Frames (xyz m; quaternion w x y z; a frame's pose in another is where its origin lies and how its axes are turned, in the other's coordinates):
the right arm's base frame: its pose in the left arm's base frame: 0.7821 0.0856 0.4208 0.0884 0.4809 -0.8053 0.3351
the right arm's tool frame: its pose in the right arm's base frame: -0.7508 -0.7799 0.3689 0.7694 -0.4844 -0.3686 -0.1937
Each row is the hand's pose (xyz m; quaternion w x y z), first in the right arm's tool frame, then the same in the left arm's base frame.
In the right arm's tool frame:
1: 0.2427 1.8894 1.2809 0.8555 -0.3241 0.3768 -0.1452
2: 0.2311 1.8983 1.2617 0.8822 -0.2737 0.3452 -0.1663
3: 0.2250 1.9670 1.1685 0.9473 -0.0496 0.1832 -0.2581
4: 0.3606 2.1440 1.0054 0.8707 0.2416 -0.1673 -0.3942
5: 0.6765 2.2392 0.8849 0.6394 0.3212 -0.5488 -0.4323
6: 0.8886 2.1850 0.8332 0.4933 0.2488 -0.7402 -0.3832
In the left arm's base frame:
1: -0.3752 0.5164 0.1277 0.4801 0.7245 -0.3972 -0.2947
2: -0.3701 0.5201 0.1510 0.4217 0.7491 -0.4223 -0.2877
3: -0.3793 0.4930 0.2634 0.1433 0.8174 -0.4979 -0.2519
4: -0.4799 0.3139 0.4481 0.3360 -0.7747 0.4795 0.2389
5: -0.5795 -0.0188 0.5008 0.6878 -0.5427 0.3418 0.3400
6: -0.5627 -0.2368 0.4480 0.7761 -0.3511 0.2557 0.4572

